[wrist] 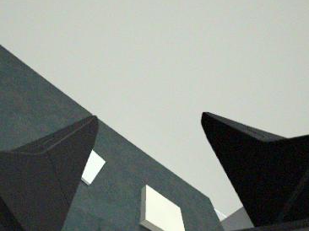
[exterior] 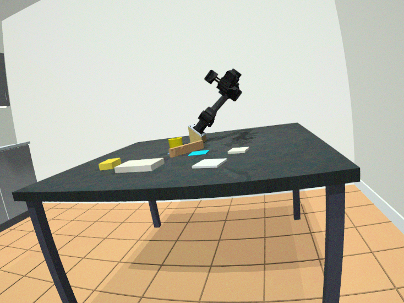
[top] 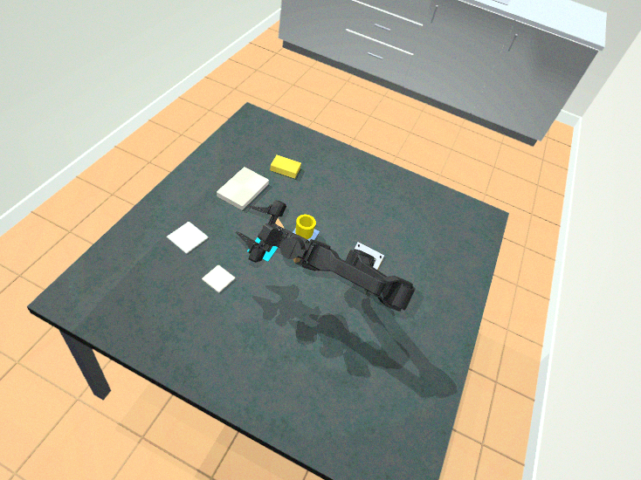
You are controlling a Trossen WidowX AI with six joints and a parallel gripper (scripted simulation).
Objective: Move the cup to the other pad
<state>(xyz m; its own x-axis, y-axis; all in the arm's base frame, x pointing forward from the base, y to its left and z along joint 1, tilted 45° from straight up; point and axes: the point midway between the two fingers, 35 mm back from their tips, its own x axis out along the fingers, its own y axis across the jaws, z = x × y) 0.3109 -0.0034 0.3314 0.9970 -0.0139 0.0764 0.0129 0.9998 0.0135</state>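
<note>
Now: gripper tip 29 cm to the left of the yellow cup, 27 cm above it and 10 cm past it. From my gripper tip the other things lie so: wooden bar (29 cm below, 22 cm to the right, 5 cm behind); then cyan pad (31 cm below, 15 cm to the right); then pale blue pad (31 cm below, 29 cm to the right, 10 cm behind).
</note>
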